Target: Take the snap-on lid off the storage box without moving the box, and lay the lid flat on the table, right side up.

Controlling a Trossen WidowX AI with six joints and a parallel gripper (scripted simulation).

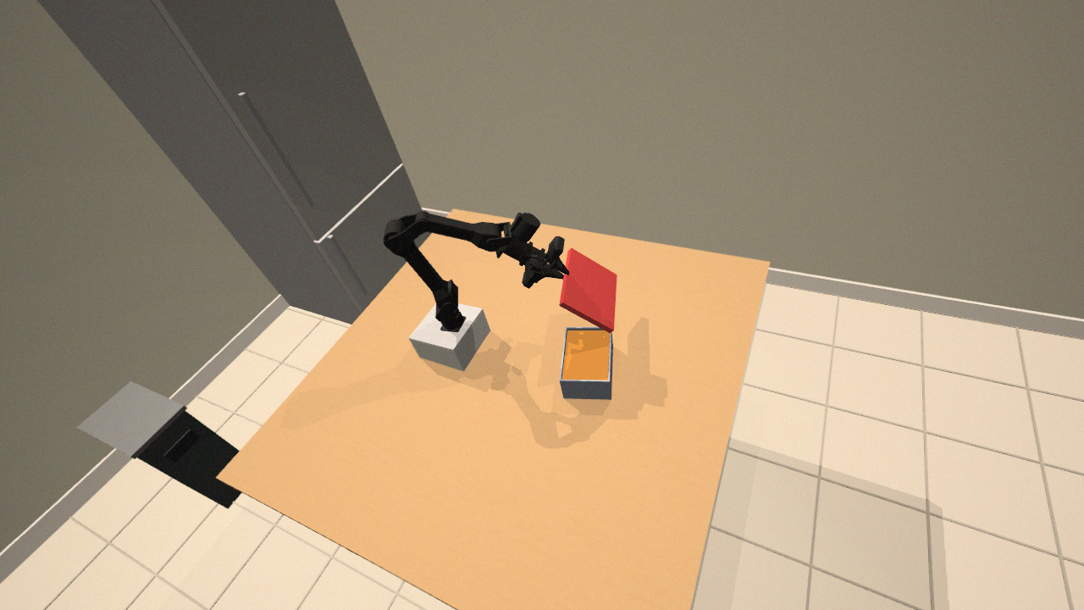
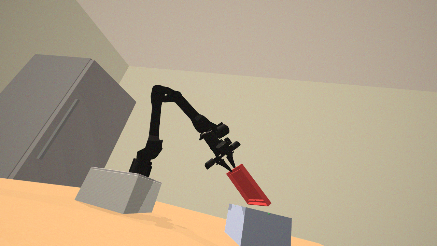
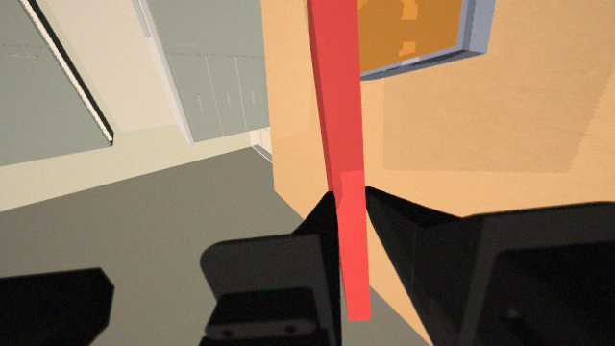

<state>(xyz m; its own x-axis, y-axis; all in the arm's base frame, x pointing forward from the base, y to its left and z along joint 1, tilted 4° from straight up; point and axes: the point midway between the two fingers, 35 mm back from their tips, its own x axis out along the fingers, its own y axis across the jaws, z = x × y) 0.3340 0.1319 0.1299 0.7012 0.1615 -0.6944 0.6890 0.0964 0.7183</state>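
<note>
Right now my gripper tip is 60 mm short of the red lid, 10 mm to the right of it and 50 mm above it. From my gripper tip the other things lie so: grey storage box 90 mm ahead, 160 mm to the right, 190 mm below.
</note>
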